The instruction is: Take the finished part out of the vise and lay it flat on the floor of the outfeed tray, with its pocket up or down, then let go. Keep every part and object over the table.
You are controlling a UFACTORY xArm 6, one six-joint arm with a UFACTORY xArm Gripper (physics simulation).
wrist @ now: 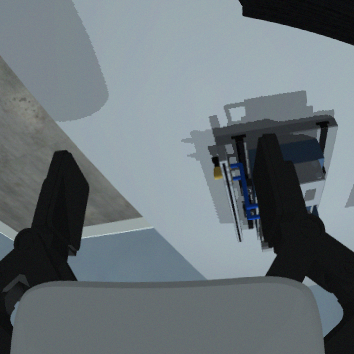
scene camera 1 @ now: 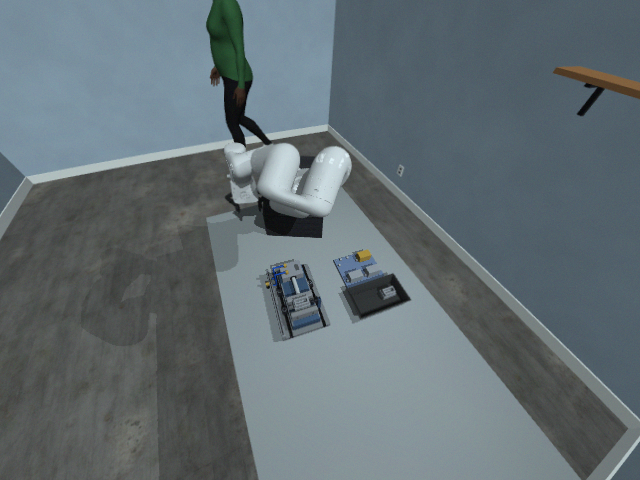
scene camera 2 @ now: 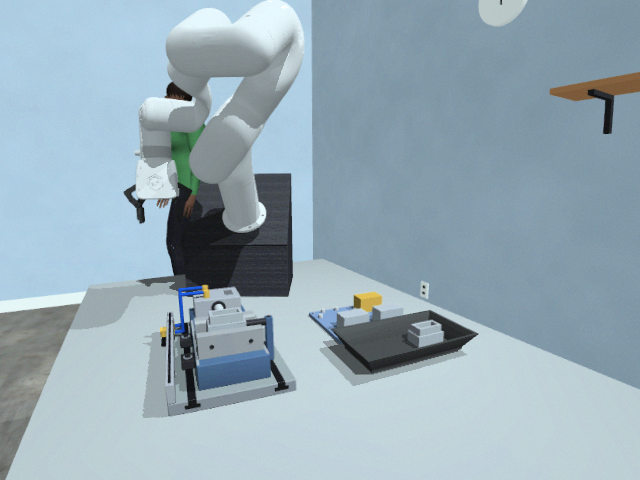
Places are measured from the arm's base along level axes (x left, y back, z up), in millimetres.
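Pixels of known places: gripper, fingertip midpoint: (wrist: 164,160) (scene camera 1: 249,210) (scene camera 2: 160,222); arm's base at its link origin: (scene camera 2: 244,216).
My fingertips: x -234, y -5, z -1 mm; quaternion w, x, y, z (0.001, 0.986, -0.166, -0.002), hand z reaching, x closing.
For each thing: its middle in the pictures, then the offset to it from my fingertips. "*": a spot on its surface instead.
- finished part at the middle of its body: (scene camera 2: 226,322) (scene camera 1: 301,302) dy -446, dx +33, dz -121 mm
- vise at the middle of its body: (wrist: 281,203) (scene camera 2: 220,333) (scene camera 1: 296,293) dy -379, dx +40, dz -169 mm
- light grey part at the middle of its body: (scene camera 2: 425,332) (scene camera 1: 387,292) dy -546, dx +393, dz -189 mm
- blue plate at the middle of its body: (scene camera 2: 361,320) (scene camera 1: 358,268) dy -377, dx +366, dz -215 mm
- yellow block at the middle of its body: (scene camera 2: 367,302) (scene camera 1: 363,255) dy -336, dx +418, dz -193 mm
- Blue tubing at a spot on its surface: (scene camera 2: 180,310) * dy -294, dx -13, dz -142 mm
The finished part (scene camera 1: 300,302) (scene camera 2: 225,316), light grey with a pocket facing up, sits in the vise (scene camera 1: 306,321) (scene camera 2: 233,369) (wrist: 305,150) between its grey jaws. In the wrist view my right finger covers some of the vise, and I cannot make out the part. The black outfeed tray (scene camera 1: 364,301) (scene camera 2: 377,341) stands to the right of the vise in the scene views. Another light grey part (scene camera 1: 387,292) (scene camera 2: 425,335) lies in its right half, pocket up. My gripper (scene camera 2: 159,220) (wrist: 164,160) is open and empty, high up near the pedestal, well away from the vise.
A blue plate (scene camera 1: 343,266) (scene camera 2: 326,321) with grey blocks and a yellow block (scene camera 1: 363,255) (scene camera 2: 368,301) lies behind the tray. Blue tubing (scene camera 2: 180,310) with yellow ends rises at the vise's left side. A person (scene camera 1: 227,46) (scene camera 2: 180,155) stands behind the arm, beyond the table.
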